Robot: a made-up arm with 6 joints. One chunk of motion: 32 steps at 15 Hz.
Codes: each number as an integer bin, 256 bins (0 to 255) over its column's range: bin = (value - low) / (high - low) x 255, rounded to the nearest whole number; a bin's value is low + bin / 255 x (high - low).
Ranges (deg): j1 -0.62..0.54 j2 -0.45..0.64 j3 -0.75..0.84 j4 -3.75..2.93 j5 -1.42..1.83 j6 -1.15..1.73
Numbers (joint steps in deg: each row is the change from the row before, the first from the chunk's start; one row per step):
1: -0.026 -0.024 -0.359 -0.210 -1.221 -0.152
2: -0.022 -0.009 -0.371 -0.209 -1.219 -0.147
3: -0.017 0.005 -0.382 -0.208 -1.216 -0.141
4: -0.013 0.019 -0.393 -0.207 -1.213 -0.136
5: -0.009 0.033 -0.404 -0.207 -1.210 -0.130
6: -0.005 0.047 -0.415 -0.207 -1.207 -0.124
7: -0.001 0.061 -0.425 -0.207 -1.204 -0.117
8: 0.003 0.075 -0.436 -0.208 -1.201 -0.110
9: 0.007 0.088 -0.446 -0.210 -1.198 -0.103
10: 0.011 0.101 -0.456 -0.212 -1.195 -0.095
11: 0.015 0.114 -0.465 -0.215 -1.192 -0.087
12: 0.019 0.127 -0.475 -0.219 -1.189 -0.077
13: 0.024 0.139 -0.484 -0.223 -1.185 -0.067
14: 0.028 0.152 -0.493 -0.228 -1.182 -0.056
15: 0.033 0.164 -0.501 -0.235 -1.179 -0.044
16: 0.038 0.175 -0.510 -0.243 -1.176 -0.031
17: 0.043 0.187 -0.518 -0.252 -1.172 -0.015
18: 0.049 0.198 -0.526 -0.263 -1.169 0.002
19: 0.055 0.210 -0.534 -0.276 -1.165 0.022
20: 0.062 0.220 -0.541 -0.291 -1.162 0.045
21: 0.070 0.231 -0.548 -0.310 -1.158 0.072
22: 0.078 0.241 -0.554 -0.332 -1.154 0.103
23: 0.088 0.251 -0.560 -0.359 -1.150 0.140
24: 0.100 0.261 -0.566 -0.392 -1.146 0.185
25: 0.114 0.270 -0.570 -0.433 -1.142 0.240
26: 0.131 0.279 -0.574 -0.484 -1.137 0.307
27: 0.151 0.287 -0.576 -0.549 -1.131 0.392
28: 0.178 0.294 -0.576 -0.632 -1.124 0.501
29: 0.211 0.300 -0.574 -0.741 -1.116 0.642
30: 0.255 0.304 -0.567 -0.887 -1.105 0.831
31: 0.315 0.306 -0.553 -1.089 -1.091 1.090
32: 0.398 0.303 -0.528 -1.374 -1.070 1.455
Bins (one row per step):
1: 131 100 63 135 16 88
2: 131 103 61 135 16 89
3: 133 106 59 135 16 89
4: 133 110 57 135 16 90
5: 134 113 55 135 16 90
6: 135 116 54 135 17 91
7: 136 120 52 135 17 91
8: 137 123 50 135 17 92
9: 138 126 49 135 17 93
10: 139 129 47 135 18 93
11: 140 132 46 135 18 94
12: 140 135 44 135 18 95
13: 142 138 43 135 18 96
14: 142 141 41 134 19 97
15: 144 144 40 134 19 98
16: 145 146 38 134 19 99
17: 146 149 37 134 19 100
18: 147 152 36 133 20 102
19: 148 154 35 133 20 104
20: 150 157 34 132 20 106
21: 152 159 32 131 21 108
22: 153 162 31 130 21 111
23: 156 164 30 129 21 114
24: 158 166 30 128 21 118
25: 161 168 29 127 22 123
26: 165 171 28 125 22 129
27: 169 172 28 122 23 137
28: 175 174 28 119 23 146
29: 183 175 28 115 24 159
30: 192 176 29 109 25 175
31: 206 177 32 102 26 198
32: 224 176 36 91 27 231

